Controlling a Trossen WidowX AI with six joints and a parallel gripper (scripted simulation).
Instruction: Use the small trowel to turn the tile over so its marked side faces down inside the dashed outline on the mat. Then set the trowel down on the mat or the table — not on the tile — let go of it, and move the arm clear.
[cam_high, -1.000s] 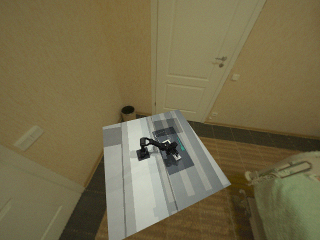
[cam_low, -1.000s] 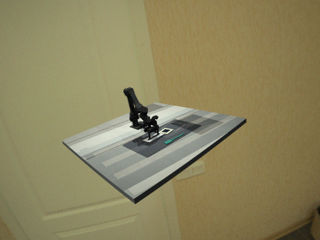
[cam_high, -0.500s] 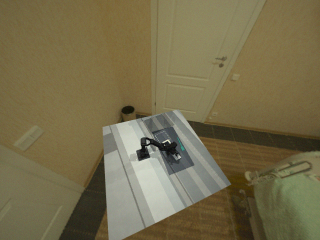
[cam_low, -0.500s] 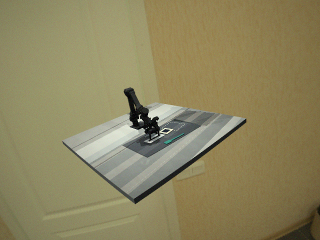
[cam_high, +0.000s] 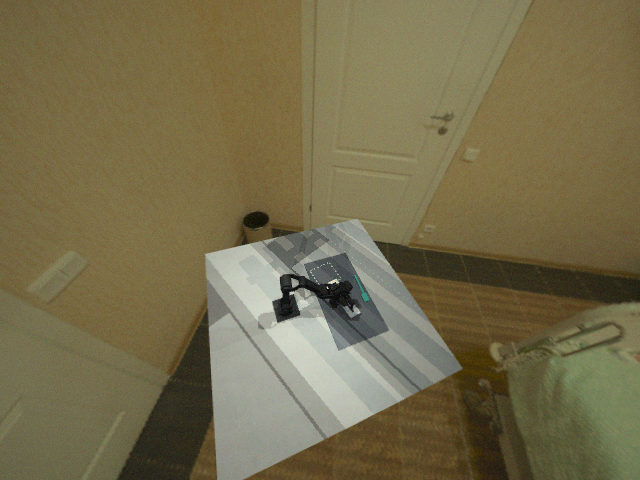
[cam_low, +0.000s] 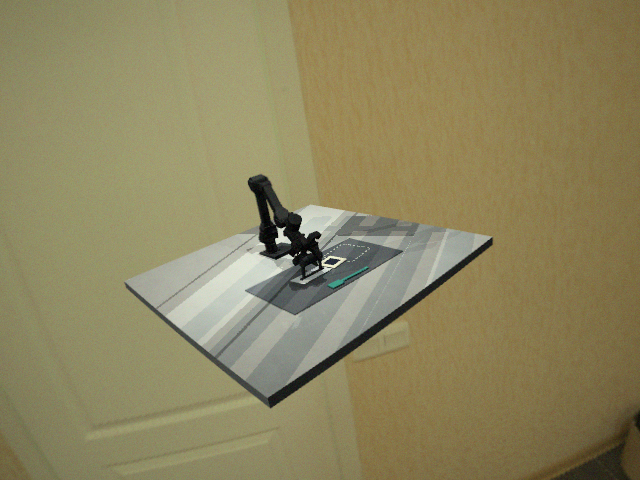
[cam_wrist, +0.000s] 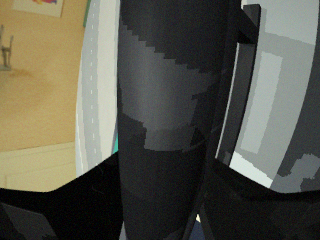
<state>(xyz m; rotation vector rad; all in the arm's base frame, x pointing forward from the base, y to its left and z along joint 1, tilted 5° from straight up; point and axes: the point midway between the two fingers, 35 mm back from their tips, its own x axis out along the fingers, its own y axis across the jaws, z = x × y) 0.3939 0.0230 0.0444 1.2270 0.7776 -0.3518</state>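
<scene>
The dark mat is 2 cm behind my gripper tip, 4 cm to the left of it and 8 cm below it. Also, from my gripper tip: tile: 7 cm behind, 10 cm to the left, 5 cm below.
</scene>
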